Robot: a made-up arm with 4 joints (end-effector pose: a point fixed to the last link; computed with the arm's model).
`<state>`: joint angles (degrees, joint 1 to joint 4).
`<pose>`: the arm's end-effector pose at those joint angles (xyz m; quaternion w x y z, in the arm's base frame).
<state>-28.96 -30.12 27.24 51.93</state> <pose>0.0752 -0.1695 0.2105 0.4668 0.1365 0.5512 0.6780</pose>
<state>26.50 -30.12 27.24 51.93</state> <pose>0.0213 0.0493 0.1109 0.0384 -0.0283 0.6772 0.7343</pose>
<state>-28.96 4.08 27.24 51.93</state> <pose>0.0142 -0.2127 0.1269 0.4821 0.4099 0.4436 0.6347</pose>
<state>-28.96 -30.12 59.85 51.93</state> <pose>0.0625 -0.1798 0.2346 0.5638 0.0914 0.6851 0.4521</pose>
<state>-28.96 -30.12 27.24 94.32</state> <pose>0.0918 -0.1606 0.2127 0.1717 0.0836 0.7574 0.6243</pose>
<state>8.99 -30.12 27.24 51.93</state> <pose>0.0632 -0.0115 0.1432 0.1795 0.0249 0.6535 0.7349</pose>
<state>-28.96 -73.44 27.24 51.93</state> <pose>0.0827 -0.0561 0.2938 0.3886 -0.2238 0.6167 0.6469</pose>
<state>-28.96 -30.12 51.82 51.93</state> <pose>0.0658 -0.1787 0.2282 0.5439 0.1033 0.6569 0.5118</pose>
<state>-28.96 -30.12 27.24 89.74</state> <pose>0.0902 -0.1620 0.2130 0.2055 0.0900 0.7397 0.6344</pose>
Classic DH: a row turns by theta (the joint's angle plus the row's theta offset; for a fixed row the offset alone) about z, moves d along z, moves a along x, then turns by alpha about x. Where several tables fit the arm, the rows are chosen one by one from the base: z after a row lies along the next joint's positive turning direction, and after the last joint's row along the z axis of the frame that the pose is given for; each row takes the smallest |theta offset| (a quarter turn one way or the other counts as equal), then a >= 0, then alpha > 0; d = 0 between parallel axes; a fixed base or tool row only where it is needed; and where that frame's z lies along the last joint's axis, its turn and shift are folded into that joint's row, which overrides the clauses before.
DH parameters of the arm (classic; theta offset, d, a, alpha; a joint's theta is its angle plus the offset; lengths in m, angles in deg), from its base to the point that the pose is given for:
base (fixed): 22.54 0.2468 -0.2105 -24.1
joint 1: -29.39 0.0018 0.0576 -122.1
joint 2: -86.85 0.1051 -0.0686 102.06
joint 3: 40.29 -0.142 0.0134 83.89
joint 4: -20.04 -0.0486 -0.0248 71.01
tool (fixed): 32.76 -0.0087 0 0

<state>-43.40 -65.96 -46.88 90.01</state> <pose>0.0883 -0.0796 0.2865 0.0848 0.2078 -0.4476 -0.8656</pose>
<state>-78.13 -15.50 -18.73 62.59</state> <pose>-0.0420 -0.3258 0.2128 0.6011 0.1906 0.0644 0.7734</pose>
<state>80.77 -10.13 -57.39 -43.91</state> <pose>-0.2511 0.0589 0.0501 0.1541 0.8072 0.4440 0.3571</pose>
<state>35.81 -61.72 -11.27 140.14</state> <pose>-0.1076 0.1788 0.1337 0.6556 0.5358 -0.4612 -0.2654</pose>
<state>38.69 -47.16 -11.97 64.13</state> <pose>-0.0658 0.1414 0.1035 0.3873 0.0642 -0.5065 -0.7677</pose>
